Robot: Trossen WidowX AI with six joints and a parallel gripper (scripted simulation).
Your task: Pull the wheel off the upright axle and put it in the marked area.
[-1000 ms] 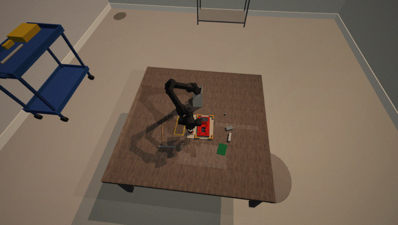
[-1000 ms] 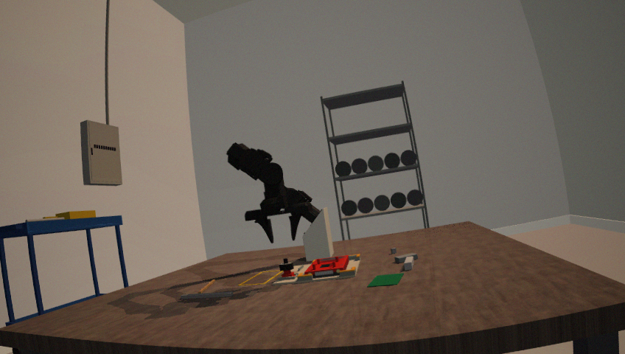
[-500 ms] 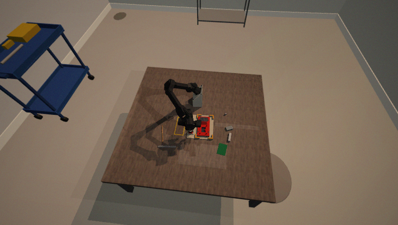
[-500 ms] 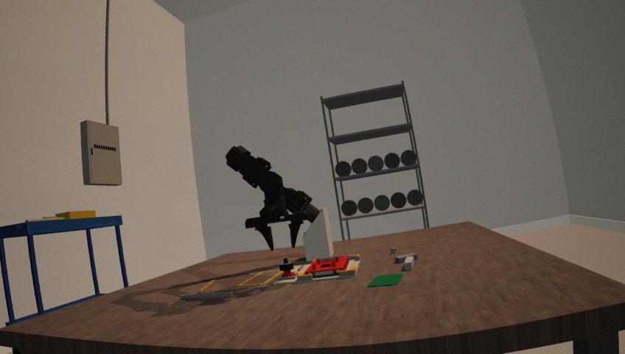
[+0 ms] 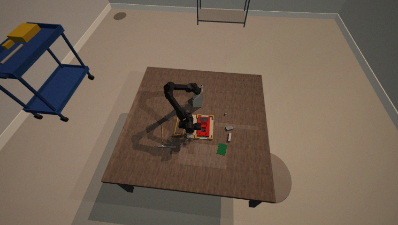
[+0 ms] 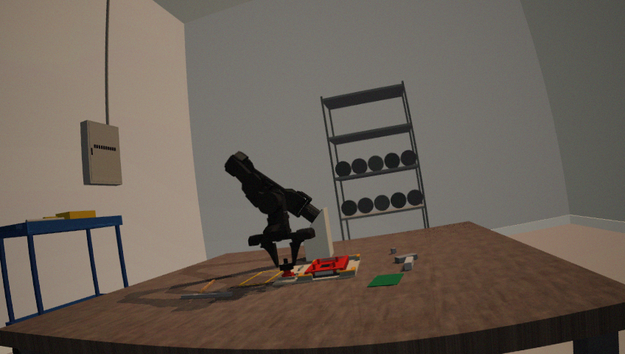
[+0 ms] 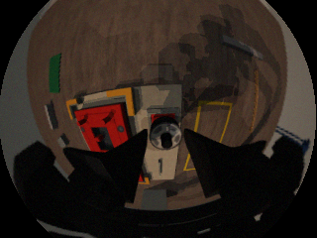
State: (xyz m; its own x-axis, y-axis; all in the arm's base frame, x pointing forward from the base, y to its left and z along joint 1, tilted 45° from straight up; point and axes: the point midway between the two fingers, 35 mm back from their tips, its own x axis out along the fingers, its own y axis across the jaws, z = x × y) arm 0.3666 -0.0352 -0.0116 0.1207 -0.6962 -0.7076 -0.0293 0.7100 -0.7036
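Now: the wheel right at my gripper tip. From my gripper tip the other things lie so: upright axle: right at my gripper tip; then grey bar: 170 mm ahead, 170 mm to the right, 30 mm below; then green card: 120 mm ahead, 290 mm to the left, 40 mm below.
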